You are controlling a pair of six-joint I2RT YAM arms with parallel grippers.
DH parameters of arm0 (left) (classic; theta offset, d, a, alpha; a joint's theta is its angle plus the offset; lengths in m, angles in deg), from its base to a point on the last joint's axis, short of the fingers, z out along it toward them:
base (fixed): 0 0 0 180
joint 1: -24.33 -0.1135 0.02 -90
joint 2: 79.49 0 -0.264 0
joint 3: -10.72 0 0.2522 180
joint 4: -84.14 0 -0.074 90
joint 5: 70.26 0 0 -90
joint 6: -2.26 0.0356 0 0
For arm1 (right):
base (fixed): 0 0 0 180
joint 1: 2.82 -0.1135 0.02 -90
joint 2: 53.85 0 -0.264 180
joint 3: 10.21 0 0.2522 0
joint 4: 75.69 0 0.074 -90
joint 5: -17.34 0 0 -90
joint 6: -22.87 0.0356 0 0
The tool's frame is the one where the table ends.
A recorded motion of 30 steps. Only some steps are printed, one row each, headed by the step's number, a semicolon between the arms.
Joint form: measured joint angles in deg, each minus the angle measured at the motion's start. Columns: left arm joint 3, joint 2, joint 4, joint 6, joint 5, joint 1; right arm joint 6, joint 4, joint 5, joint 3, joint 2, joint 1.
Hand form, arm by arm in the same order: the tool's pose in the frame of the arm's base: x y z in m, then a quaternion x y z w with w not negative. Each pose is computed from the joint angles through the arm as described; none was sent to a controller.
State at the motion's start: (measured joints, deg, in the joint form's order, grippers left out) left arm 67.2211 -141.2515 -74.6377 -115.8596 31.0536 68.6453; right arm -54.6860 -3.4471 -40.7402 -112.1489 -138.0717 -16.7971
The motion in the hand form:
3: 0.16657 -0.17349 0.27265 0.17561 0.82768 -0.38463 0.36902; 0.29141 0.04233 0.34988 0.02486 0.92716 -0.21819 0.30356
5: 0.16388 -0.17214 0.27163 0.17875 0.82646 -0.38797 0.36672; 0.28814 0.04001 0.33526 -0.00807 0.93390 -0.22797 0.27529
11: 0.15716 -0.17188 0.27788 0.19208 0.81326 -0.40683 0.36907; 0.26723 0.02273 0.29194 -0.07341 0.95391 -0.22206 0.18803
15: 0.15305 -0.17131 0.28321 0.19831 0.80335 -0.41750 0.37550; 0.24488 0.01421 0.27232 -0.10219 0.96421 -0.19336 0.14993
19: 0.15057 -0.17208 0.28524 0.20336 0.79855 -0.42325 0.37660; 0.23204 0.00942 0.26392 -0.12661 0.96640 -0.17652 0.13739
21: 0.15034 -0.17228 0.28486 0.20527 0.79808 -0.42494 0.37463; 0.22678 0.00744 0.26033 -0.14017 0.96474 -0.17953 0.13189
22: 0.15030 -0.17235 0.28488 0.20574 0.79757 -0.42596 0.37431; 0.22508 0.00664 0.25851 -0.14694 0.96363 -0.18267 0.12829
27: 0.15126 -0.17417 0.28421 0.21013 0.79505 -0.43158 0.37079; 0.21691 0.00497 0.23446 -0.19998 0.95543 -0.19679 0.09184
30: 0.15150 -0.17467 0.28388 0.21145 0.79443 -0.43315 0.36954; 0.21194 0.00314 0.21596 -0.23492 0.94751 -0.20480 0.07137
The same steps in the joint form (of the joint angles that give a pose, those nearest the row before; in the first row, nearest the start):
3: -0.92 0.83 -0.33 -0.02 1.14 0.02; -6.82 -0.22 -0.28 3.41 -0.09 2.08
5: -1.53 1.55 -0.29 -0.02 1.60 0.18; -10.32 -0.39 -0.83 6.67 0.41 2.45
11: -1.71 3.26 -0.77 -0.02 3.06 1.07; -18.16 -0.22 -5.29 17.62 3.61 5.70
15: -1.71 4.46 -1.27 -0.02 3.48 1.64; -21.66 0.44 -9.77 24.39 7.47 7.52
19: -1.71 4.87 -1.55 -0.02 3.72 2.18; -25.11 0.24 -12.44 28.02 10.12 8.72
21: -1.77 4.85 -1.60 0.00 4.06 2.21; -27.06 0.00 -12.39 29.59 11.23 9.09
22: -1.79 4.85 -1.68 -0.02 4.20 2.21; -28.00 -0.11 -12.15 30.21 11.54 9.22
27: -1.79 4.31 -2.40 -0.02 5.14 2.21; -34.01 -2.27 -10.88 35.65 11.89 9.29
30: -1.81 4.15 -2.60 -0.02 5.42 2.21; -38.32 -5.09 -10.12 39.80 11.89 9.55

